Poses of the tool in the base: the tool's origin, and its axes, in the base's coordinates. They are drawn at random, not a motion.
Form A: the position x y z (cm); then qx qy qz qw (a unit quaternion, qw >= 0).
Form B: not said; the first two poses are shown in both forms.
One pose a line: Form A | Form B
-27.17 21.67 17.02 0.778 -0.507 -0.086 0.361 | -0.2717 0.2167 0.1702 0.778 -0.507 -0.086 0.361
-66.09 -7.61 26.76 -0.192 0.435 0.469 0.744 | -0.6609 -0.0761 0.2676 -0.192 0.435 0.469 0.744
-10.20 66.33 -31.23 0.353 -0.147 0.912 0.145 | -0.1020 0.6633 -0.3123 0.353 -0.147 0.912 0.145
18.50 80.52 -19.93 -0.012 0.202 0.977 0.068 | 0.1850 0.8052 -0.1993 -0.012 0.202 0.977 0.068
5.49 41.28 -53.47 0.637 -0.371 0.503 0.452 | 0.0549 0.4128 -0.5347 0.637 -0.371 0.503 0.452
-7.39 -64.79 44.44 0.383 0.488 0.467 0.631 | -0.0739 -0.6479 0.4444 0.383 0.488 0.467 0.631
